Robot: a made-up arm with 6 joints. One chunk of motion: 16 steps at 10 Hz.
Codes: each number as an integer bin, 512 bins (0 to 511) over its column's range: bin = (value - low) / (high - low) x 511, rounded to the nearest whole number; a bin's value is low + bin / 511 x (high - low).
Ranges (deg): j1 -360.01..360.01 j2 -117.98..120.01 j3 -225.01..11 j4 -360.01..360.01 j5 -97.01..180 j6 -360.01..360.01
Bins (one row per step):
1: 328 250 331 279 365 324
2: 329 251 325 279 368 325
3: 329 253 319 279 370 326
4: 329 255 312 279 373 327
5: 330 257 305 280 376 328
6: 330 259 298 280 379 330
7: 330 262 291 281 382 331
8: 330 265 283 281 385 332
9: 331 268 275 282 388 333
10: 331 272 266 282 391 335
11: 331 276 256 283 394 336
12: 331 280 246 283 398 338
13: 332 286 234 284 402 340
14: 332 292 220 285 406 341
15: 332 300 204 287 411 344
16: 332 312 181 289 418 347
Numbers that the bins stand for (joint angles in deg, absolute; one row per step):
1: 102.16 -1.55 -72.13 33.11 100.85 96.52
2: 103.56 -1.08 -74.91 33.11 102.48 97.93
3: 103.56 -0.15 -77.68 33.11 103.56 99.34
4: 103.56 0.78 -80.91 33.11 105.19 100.75
5: 104.97 1.71 -84.14 34.52 106.82 102.16
6: 104.97 2.65 -87.38 34.52 108.44 104.97
7: 104.97 4.04 -90.61 35.93 110.07 106.38
8: 104.97 5.44 -94.30 35.93 111.70 107.79
9: 106.38 6.84 -98.00 37.34 113.32 109.20
10: 106.38 8.70 -102.16 37.34 114.95 112.02
11: 106.38 10.56 -106.77 38.75 116.58 113.43
12: 106.38 12.43 -111.39 38.75 118.74 116.25
13: 107.79 15.22 -116.93 40.16 120.91 119.06
14: 107.79 18.01 -123.40 41.57 123.08 120.47
15: 107.79 21.74 -130.79 44.38 125.79 124.70
16: 107.79 27.33 -141.41 47.20 129.59 128.93

